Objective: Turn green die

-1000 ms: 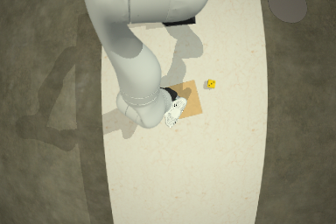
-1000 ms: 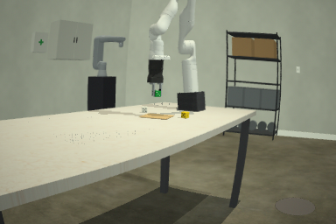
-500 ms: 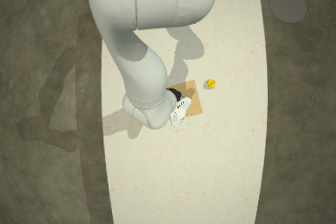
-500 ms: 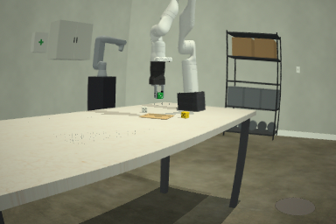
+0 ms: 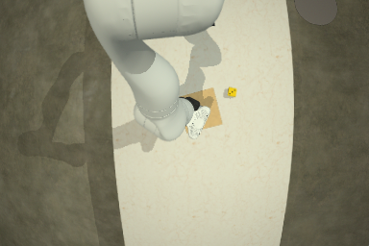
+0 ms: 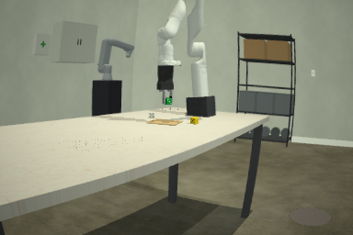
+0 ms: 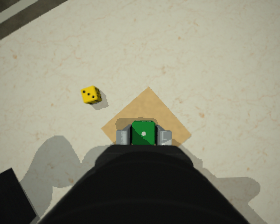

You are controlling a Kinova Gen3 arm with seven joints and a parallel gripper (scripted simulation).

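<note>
My hand is 10 mm to the left of the tan mat and 110 mm above it. Also, from my hand: white die (110 mm behind, 140 mm to the right, 90 mm below); then green die (10 mm below); then yellow die (60 mm behind, 120 mm to the left, 90 mm below).
</note>
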